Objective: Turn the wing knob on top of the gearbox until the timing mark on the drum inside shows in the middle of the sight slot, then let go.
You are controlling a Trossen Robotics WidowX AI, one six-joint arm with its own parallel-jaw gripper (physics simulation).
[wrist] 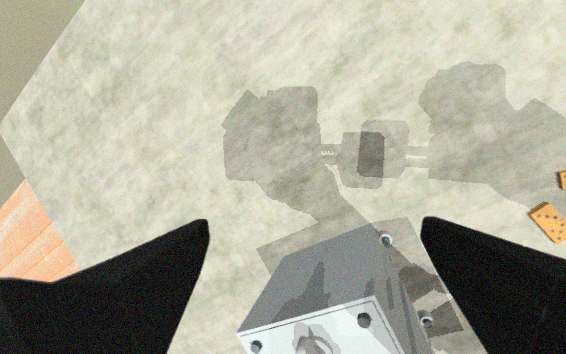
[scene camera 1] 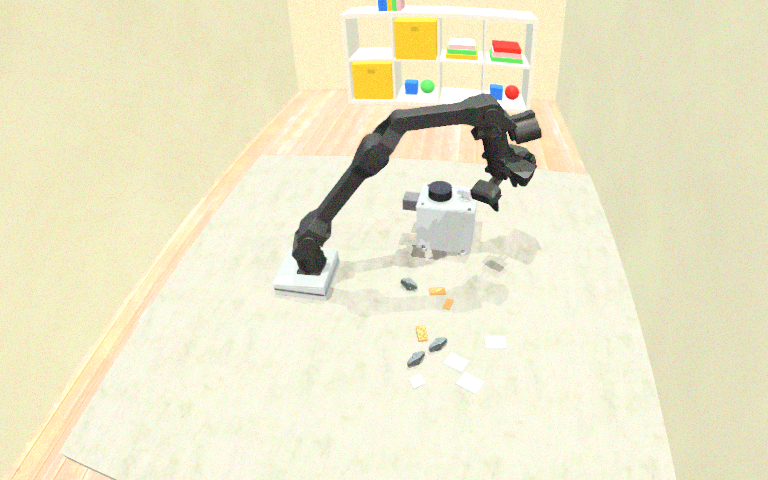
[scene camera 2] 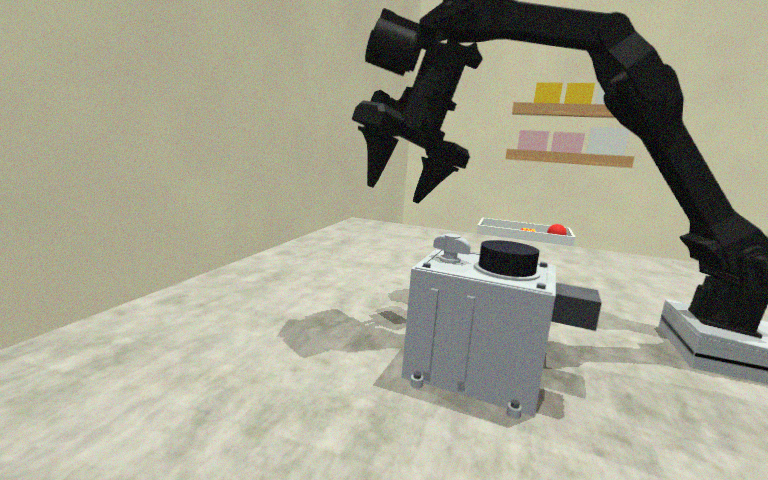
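Pixels of known places: gripper, fingertip midpoint: (wrist: 314, 228) (scene camera 1: 506, 198) (scene camera 2: 394, 195); arm's base, link origin: (scene camera 1: 312, 266) (scene camera 2: 722, 322).
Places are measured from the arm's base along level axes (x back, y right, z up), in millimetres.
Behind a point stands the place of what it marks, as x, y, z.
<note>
The light grey gearbox (scene camera 1: 445, 230) {-314, -164, 27} (scene camera 2: 478, 339) {-305, -288, 23} (wrist: 305, 285) {-387, -230, 46} stands upright on the mat. Its small grey wing knob (scene camera 2: 451, 245) {-355, -236, 109} (wrist: 309, 345) {-374, -219, 104} is on the top, beside a black round cap (scene camera 1: 440, 191) {-292, -209, 116} (scene camera 2: 509, 258) {-287, -261, 111}. In the wrist view the knob is cut by the bottom edge. My gripper (scene camera 1: 508, 196) {-460, -157, 151} (scene camera 2: 394, 193) {-460, -157, 151} (wrist: 314, 228) {-460, -157, 151} is open and empty. It hangs above the gearbox top and off to the knob's side, apart from the knob, with the fingers pointing down at a slant. The sight slot, the drum and its timing mark cannot be made out in these views.
A dark block (scene camera 1: 410, 200) {-213, -211, 78} (scene camera 2: 576, 306) {-214, -253, 69} juts from the gearbox side. Orange dominoes (scene camera 1: 437, 290) {-316, -13, -42} (wrist: 549, 221) {-319, -15, -42}, dark grey stones (scene camera 1: 408, 284) {-244, -6, -25} and white cards (scene camera 1: 495, 341) {-470, 122, -45} lie on the mat (scene camera 1: 254, 384) {28, 342, -48}. A white tray (scene camera 2: 491, 231) with a red ball (scene camera 2: 557, 229) stands behind.
</note>
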